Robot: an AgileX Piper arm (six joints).
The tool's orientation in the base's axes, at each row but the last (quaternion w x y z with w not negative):
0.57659 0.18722 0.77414 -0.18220
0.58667 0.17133 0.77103 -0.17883
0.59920 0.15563 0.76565 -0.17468
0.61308 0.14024 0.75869 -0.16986
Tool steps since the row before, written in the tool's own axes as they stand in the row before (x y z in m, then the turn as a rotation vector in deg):
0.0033 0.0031 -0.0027 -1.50 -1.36 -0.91
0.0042 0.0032 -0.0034 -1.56 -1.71 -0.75
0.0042 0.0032 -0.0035 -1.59 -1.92 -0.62
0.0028 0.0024 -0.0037 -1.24 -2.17 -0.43
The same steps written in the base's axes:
-0.0016 0.0043 -0.0027 -1.03 -0.84 1.78
-0.0024 0.0047 -0.0035 -1.05 -1.23 1.82
-0.0026 0.0046 -0.0036 -1.02 -1.47 1.84
-0.0028 0.0038 -0.0022 -1.03 -1.78 1.48

